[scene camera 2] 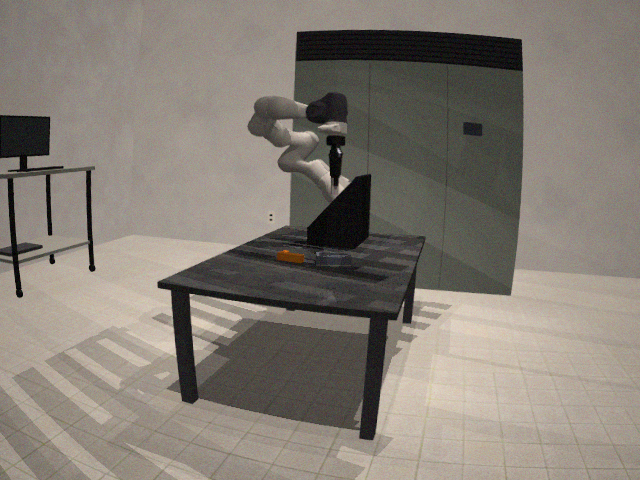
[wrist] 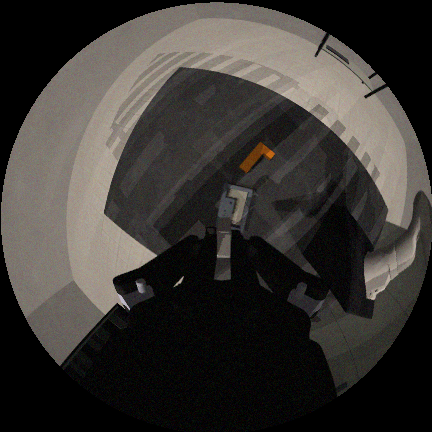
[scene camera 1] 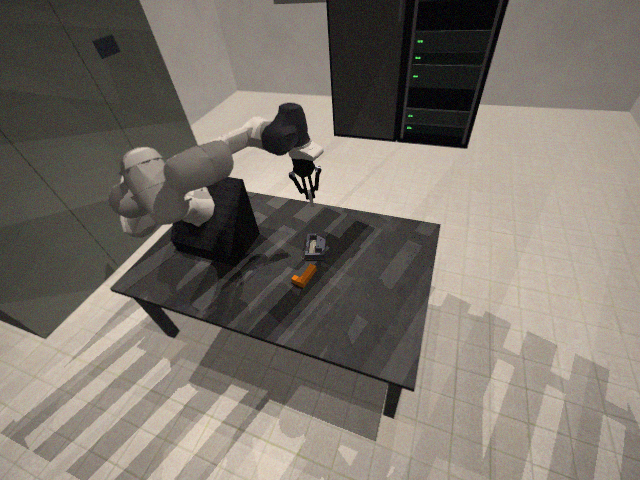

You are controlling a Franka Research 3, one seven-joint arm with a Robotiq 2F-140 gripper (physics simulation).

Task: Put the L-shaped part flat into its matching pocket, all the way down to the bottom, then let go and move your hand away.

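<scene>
The orange L-shaped part (scene camera 1: 306, 276) (scene camera 2: 290, 257) (wrist: 256, 157) lies flat on the table, outside the pocket and a little apart from it. The grey-blue holder (scene camera 1: 314, 256) (scene camera 2: 333, 259) (wrist: 226, 205) with the L-shaped pocket stands beside it; the pocket's pale floor shows in the wrist view. My gripper (scene camera 1: 310, 198) (scene camera 2: 334, 183) (wrist: 224, 226) is shut with nothing between its fingertips. It hangs high above the table, toward the far edge in the scene camera 1 view. In the wrist view the fingertips cover the lower left of the holder.
The table (scene camera 1: 372, 330) (scene camera 2: 232, 284) (wrist: 150, 175) carries the black wedge-shaped arm base (scene camera 1: 240, 222) (scene camera 2: 343, 217) (wrist: 330, 250) near one end. A server rack (scene camera 1: 366, 72) stands on the floor behind the table. A trolley (scene camera 2: 88, 217) with a monitor (scene camera 2: 24, 136) stands off to the side.
</scene>
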